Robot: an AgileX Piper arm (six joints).
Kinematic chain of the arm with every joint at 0, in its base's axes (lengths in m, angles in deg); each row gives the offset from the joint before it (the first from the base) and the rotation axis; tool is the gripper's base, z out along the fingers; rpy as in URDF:
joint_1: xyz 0 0 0.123 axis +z
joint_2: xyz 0 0 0 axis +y
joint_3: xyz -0.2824 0 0.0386 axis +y
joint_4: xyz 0.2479 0 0.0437 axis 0.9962 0 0.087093
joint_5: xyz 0 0 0 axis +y
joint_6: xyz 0.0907 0 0.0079 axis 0.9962 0 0.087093
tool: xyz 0 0 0 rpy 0 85.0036 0
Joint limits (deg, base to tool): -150..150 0..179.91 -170..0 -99.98..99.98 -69.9..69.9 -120..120
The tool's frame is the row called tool.
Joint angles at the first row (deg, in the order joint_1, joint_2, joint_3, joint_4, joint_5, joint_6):
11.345, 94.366, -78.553, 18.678, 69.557, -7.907
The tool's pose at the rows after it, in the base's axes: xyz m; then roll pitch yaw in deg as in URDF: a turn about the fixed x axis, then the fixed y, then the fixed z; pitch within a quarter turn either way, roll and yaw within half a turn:
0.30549 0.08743 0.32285 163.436 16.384 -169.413
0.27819 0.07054 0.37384 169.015 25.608 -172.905
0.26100 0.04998 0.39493 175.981 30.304 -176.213
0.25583 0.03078 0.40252 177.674 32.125 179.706
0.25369 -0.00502 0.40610 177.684 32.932 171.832
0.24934 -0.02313 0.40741 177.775 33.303 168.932
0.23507 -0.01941 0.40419 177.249 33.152 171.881
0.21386 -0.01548 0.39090 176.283 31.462 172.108
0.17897 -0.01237 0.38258 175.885 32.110 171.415
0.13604 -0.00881 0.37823 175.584 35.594 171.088
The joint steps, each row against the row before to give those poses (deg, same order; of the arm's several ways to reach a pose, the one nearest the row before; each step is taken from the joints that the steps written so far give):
-0.001, -4.067, -2.064, -1.203, 0.058, 2.406
0.000, -8.194, -2.118, -7.735, -0.001, 5.959
-0.688, -4.584, -0.056, -9.167, 0.114, 5.271
-3.150, -1.661, -0.002, -2.521, 0.058, 1.548
-7.965, -0.802, 0.001, -0.056, -0.001, -0.116
-4.411, -0.688, 0.343, 0.743, -0.056, -1.546
-0.286, -2.979, 3.151, 2.464, -0.057, -3.552
0.058, -4.412, 6.074, 1.203, -0.001, -0.514
-0.002, -7.449, 6.705, 0.001, 0.057, 0.571
-0.113, -9.682, 6.128, -0.001, 0.059, 0.057

